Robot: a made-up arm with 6 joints.
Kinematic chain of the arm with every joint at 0, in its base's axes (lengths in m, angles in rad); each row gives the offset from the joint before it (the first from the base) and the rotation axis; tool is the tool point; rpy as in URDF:
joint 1: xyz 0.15 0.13 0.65 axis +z
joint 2: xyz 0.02 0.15 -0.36 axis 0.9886 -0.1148 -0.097
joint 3: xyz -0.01 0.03 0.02 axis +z
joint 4: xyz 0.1 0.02 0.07 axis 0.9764 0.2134 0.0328
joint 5: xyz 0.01 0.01 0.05 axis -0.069 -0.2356 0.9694
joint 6: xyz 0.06 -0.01 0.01 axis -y
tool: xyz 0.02 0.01 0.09 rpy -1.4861 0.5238 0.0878
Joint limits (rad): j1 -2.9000..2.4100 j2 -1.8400..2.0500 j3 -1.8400..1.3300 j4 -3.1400..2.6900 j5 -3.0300..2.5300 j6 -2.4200..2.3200
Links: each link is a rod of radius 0.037 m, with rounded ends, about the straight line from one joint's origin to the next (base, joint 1, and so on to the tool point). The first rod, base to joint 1, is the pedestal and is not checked.
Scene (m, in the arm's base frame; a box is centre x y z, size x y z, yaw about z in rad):
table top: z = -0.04
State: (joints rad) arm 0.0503 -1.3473 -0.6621 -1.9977 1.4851 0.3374
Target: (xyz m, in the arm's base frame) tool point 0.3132 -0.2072 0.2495
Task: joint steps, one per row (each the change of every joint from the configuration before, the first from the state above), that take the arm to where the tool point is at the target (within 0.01 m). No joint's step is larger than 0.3 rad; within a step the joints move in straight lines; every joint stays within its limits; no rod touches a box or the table.
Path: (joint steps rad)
1: -0.2905 0.0442 -0.0149 0.1218 -0.1066 -0.0705
2: -0.2906 0.0441 -0.0149 0.1219 -0.1067 -0.0704
3: -0.2905 0.0442 -0.0149 0.1218 -0.1066 -0.0705
4: -0.2906 0.0442 -0.0149 0.1219 -0.1067 -0.0704
5: -0.2905 0.0441 -0.0150 0.1218 -0.1066 -0.0705
6: -0.2906 0.0442 -0.0149 0.1219 -0.1067 -0.0705
7: -0.2905 0.0442 -0.0149 0.1218 -0.1066 -0.0704

